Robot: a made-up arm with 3 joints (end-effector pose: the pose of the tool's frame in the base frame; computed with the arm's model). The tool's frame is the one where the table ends.
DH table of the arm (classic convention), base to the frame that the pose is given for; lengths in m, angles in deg. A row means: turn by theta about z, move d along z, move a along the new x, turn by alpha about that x. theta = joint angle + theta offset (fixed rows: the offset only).
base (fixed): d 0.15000; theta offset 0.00; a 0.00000; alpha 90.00
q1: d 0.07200; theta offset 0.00; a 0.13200; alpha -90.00
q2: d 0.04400; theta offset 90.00; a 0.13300; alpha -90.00
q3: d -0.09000; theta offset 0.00; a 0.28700; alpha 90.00
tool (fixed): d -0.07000; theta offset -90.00; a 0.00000; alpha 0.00
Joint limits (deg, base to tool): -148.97..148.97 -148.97..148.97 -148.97..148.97
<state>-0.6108 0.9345 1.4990</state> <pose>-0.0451 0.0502 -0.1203 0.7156 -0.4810 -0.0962 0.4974</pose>
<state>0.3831 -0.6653 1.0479</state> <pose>0.4012 0.0421 0.0533 0.8345 -0.4104 0.0046 -0.3676</pose>
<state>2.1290 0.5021 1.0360</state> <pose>0.1465 0.1633 0.3658 0.3005 -0.4213 -0.7956 -0.3148</pose>
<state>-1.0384 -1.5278 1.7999</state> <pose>-0.1204 -0.1619 -0.0782 0.1209 -0.7045 0.6932 -0.0927</pose>
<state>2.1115 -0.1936 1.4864</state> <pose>0.0905 -0.0035 0.4809 0.4179 -0.2698 -0.6056 -0.6212</pose>
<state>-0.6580 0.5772 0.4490</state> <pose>-0.0797 0.2798 0.0300 0.9049 -0.1123 0.2420 0.3315</pose>
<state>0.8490 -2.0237 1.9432</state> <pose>0.1880 -0.1369 0.0641 0.5609 -0.2021 0.5148 -0.6161</pose>
